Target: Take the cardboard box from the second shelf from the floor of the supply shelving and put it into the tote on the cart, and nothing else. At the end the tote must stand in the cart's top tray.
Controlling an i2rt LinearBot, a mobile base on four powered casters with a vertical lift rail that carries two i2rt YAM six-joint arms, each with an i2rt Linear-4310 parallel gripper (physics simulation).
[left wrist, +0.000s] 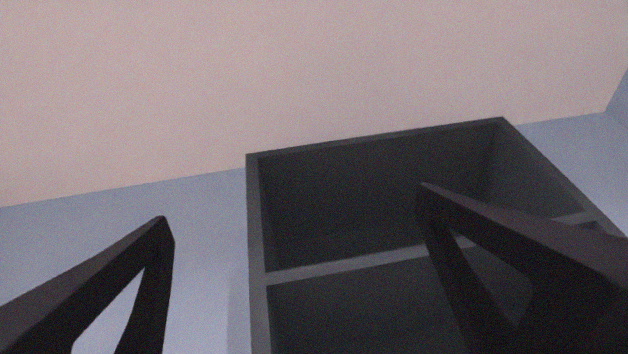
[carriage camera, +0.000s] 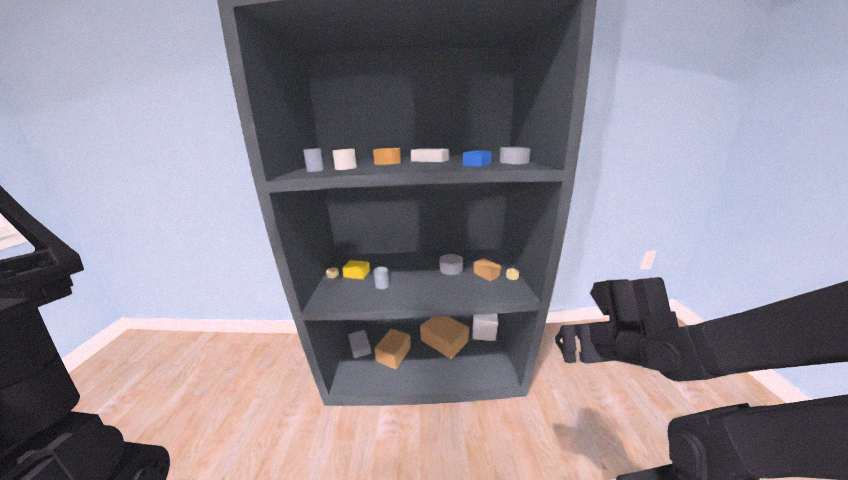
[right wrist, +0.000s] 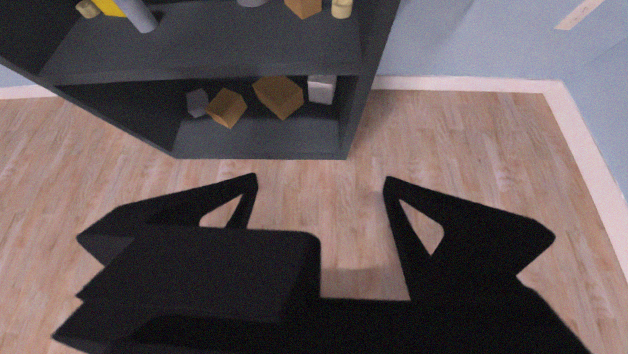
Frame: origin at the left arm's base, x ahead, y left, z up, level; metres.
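Seen in the pictures: left gripper, fingertip midpoint: (left wrist: 295, 212); right gripper, fingertip midpoint: (carriage camera: 577, 337) (right wrist: 319, 181).
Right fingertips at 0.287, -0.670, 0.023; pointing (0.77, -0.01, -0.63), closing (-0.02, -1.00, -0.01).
A point is followed by its place in that frame, as x, y, z.
The supply shelving (carriage camera: 416, 177) @[0.614, -0.346, 0.308] (left wrist: 350, 262) @[0.616, -0.122, 0.766] (right wrist: 250, 155) @[0.612, -0.325, -0.617] is a dark grey unit. On its second shelf from the floor, the small brown cardboard box (carriage camera: 486, 270) @[0.788, -0.610, -0.096] (right wrist: 303, 7) @[0.773, -0.628, -0.112] sits right of centre, between a grey round tub and a small tan roll; the right wrist view cuts off its top. My right gripper (carriage camera: 572, 346) @[0.287, -0.670, 0.023] (right wrist: 319, 181) @[0.287, -0.670, 0.023] is open and empty, in front of the shelving, low and to the right. My left gripper (left wrist: 295, 212) @[0.045, -0.005, 0.433] is open and empty, pointing up toward the shelving's top; part of it shows at the carriage view's left edge. The tote and cart do not show.
The same shelf holds a yellow box (carriage camera: 355, 269) @[0.842, -0.079, -0.094], a grey-blue cylinder (carriage camera: 381, 277) @[0.753, -0.198, -0.084], the grey tub (carriage camera: 451, 264) @[0.837, -0.476, -0.088] and tan rolls (carriage camera: 332, 272) @[0.853, 0.025, -0.111] (carriage camera: 512, 273) @[0.778, -0.716, -0.111]. Larger brown boxes (carriage camera: 392, 348) @[0.880, -0.187, -0.590] (carriage camera: 444, 336) @[0.849, -0.450, -0.494] lie below. Several items stand above. Side panels (carriage camera: 550, 255) @[0.612, -0.765, 0.051] bound the shelves.
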